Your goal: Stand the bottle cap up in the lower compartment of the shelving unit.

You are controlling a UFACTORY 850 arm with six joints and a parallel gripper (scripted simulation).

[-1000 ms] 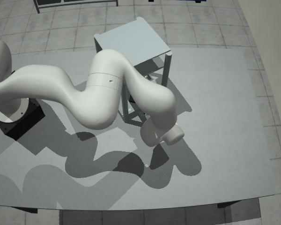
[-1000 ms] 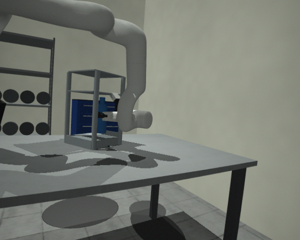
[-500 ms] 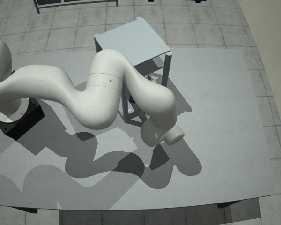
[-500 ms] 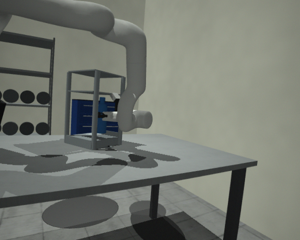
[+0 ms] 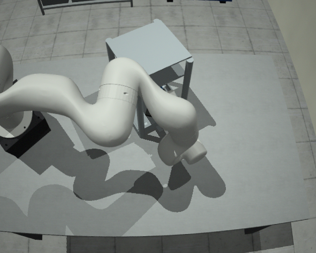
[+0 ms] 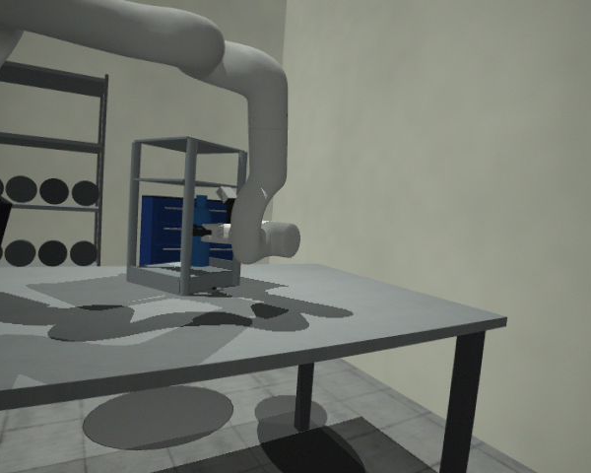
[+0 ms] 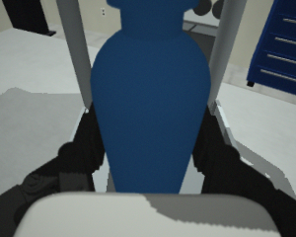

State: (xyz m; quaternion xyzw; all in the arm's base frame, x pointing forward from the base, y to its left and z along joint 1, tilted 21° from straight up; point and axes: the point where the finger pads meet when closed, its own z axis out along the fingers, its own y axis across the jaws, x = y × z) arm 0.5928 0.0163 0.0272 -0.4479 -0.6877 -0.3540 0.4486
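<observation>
My hand is 5 cm to the right of the grey shelving unit, 4 cm below it and 2 cm past it. Also, from my hand: blue bottle (3 cm above).
</observation>
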